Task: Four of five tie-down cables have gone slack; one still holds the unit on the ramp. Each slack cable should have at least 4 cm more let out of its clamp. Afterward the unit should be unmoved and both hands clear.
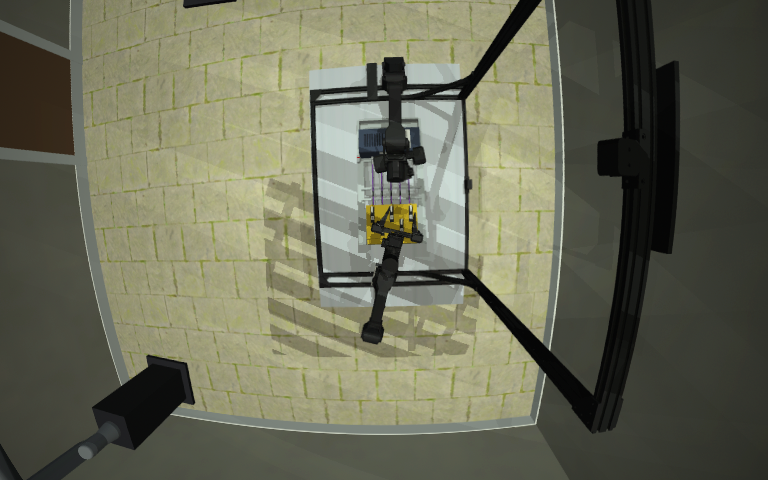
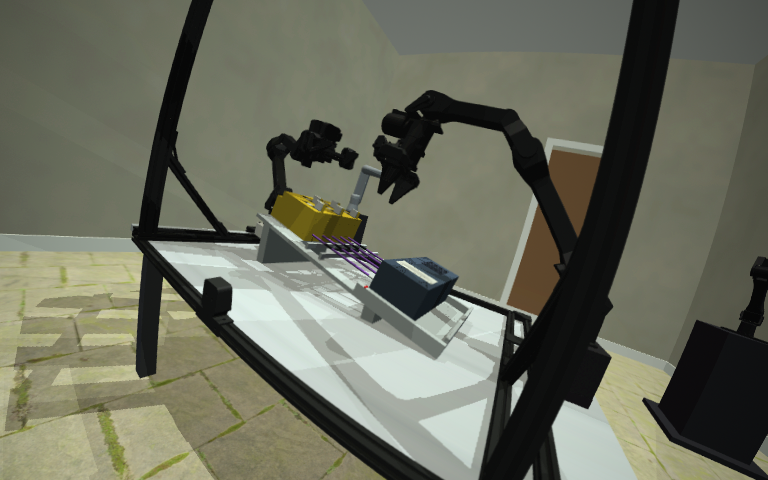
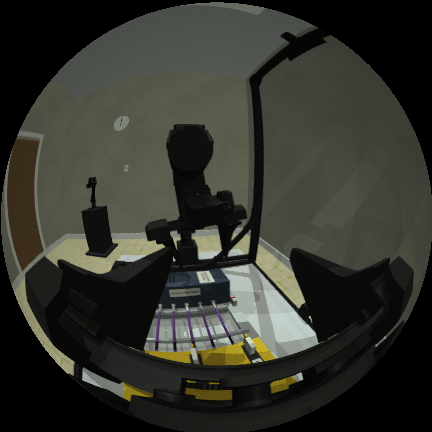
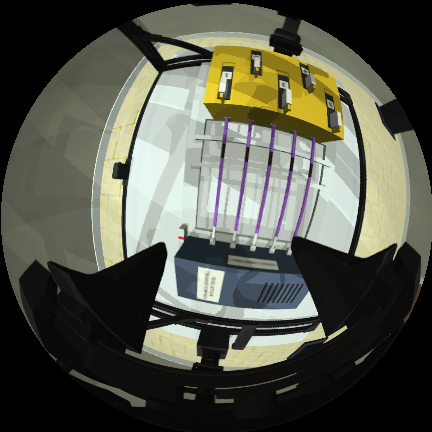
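Note:
The dark blue unit [image 1: 370,141] [image 2: 404,288] [image 3: 217,290] [image 4: 240,285] sits on the lower part of the sloping grey ramp [image 2: 396,320]. Several purple cables [image 3: 158,330] [image 4: 218,190], each with a black band, run from it to the yellow block [image 2: 297,217] [image 3: 225,350] [image 4: 245,92] at the ramp's top. Clamps with pale levers [image 4: 284,92] sit in the block. Which cables are slack I cannot tell. My left gripper [image 2: 331,161] is open and empty above the block. My right gripper [image 2: 386,198] [image 3: 204,262] [image 4: 231,246] is open and empty above the unit and cables.
Low grey crossbars [image 4: 320,162] span the ramp beneath the cables. A small red mark [image 2: 366,287] [image 4: 181,238] shows by the unit's upper edge. A black frame [image 1: 317,186] surrounds the white table [image 1: 339,249], with slanted posts rising from its corners.

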